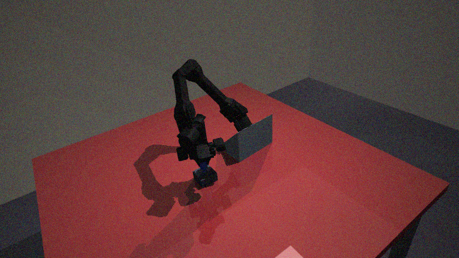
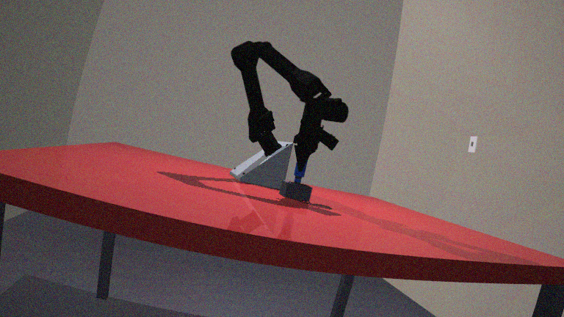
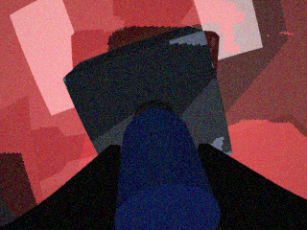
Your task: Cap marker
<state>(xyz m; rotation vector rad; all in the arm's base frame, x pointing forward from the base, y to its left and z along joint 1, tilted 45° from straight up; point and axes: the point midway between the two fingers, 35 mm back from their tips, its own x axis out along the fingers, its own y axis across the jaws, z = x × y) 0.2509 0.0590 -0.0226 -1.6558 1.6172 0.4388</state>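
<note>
My gripper tip is now 1 cm below the blue marker cap. From my gripper tip the other things lie so: holder block 6 cm below.
</note>
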